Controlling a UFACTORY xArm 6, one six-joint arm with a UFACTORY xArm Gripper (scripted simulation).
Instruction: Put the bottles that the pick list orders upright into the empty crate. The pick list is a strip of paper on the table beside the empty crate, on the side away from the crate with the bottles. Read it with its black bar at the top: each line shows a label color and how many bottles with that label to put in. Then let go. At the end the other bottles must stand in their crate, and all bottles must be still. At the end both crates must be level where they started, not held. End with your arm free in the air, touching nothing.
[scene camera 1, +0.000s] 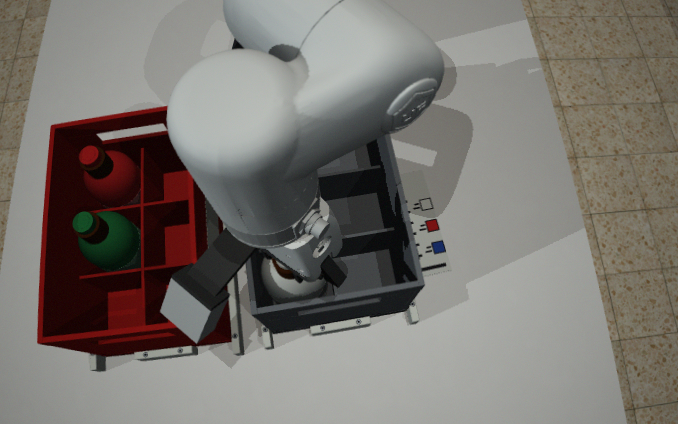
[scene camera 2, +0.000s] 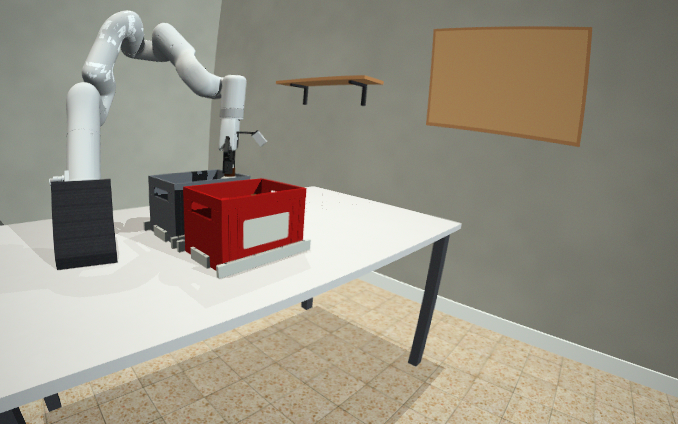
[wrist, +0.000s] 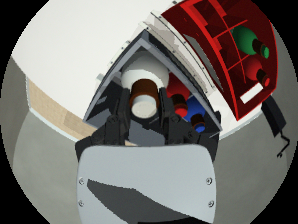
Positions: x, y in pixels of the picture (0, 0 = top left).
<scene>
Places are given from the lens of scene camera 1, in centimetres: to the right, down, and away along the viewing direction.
my gripper (scene camera 1: 291, 259): -5, 5, 53
green bottle (scene camera 1: 113, 243): -28, 4, 60
red-label bottle (scene camera 1: 114, 181): -29, -4, 63
grey crate (scene camera 1: 379, 256): 6, 6, 71
</scene>
